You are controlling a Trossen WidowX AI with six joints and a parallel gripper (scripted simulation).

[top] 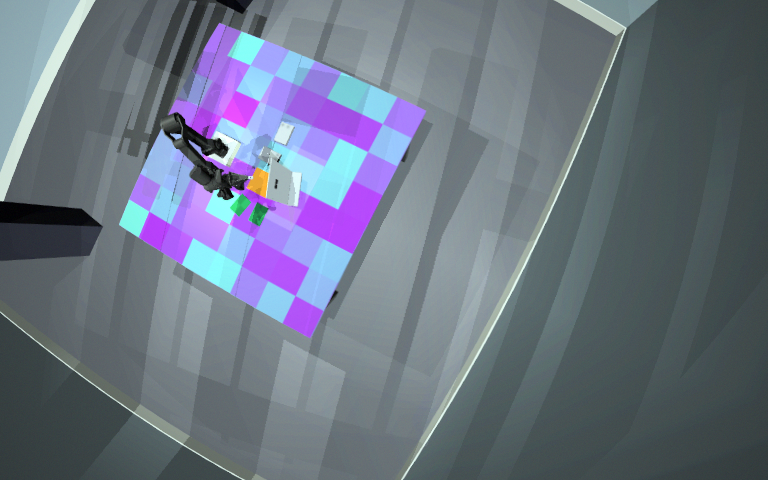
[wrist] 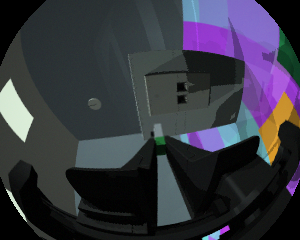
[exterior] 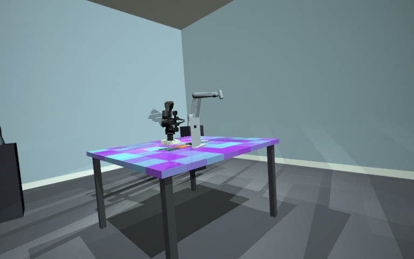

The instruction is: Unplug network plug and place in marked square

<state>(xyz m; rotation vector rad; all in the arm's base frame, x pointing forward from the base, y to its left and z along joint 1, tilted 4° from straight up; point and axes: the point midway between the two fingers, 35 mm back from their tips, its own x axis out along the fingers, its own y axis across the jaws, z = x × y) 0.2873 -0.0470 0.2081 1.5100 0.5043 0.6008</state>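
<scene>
My gripper tip is 10 cm short of the grey upright panel, 4 cm to the right of it and 12 cm above it. Also, from my gripper tip: network plug right at my gripper tip.
</scene>
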